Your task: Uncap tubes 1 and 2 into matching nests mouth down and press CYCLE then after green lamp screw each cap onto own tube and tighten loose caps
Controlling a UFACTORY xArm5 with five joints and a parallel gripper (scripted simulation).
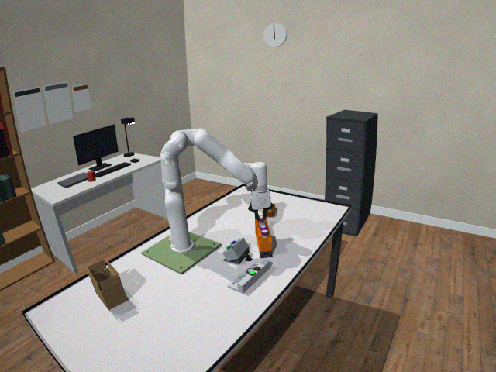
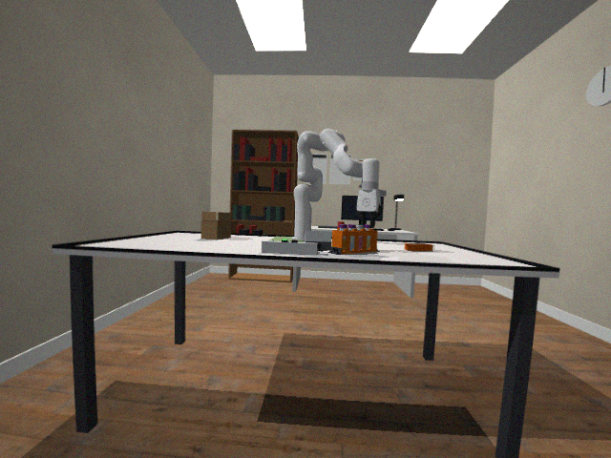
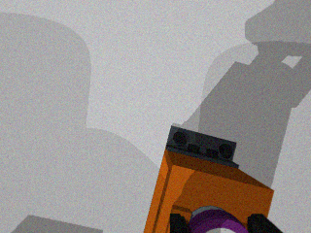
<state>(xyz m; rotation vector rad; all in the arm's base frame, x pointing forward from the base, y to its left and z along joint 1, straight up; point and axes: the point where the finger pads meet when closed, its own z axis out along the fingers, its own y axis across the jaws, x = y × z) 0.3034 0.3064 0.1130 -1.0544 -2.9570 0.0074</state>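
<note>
The purple cap marked 1 is 1 cm below my hand. From my hand the other things lie so: grey key housing: 2 cm behind, 23 cm to the right, 8 cm below; cap 4: 9 cm ahead, 13 cm to the right, 1 cm below; blue cycle key: 4 cm behind, 21 cm to the right, 6 cm below.
</note>
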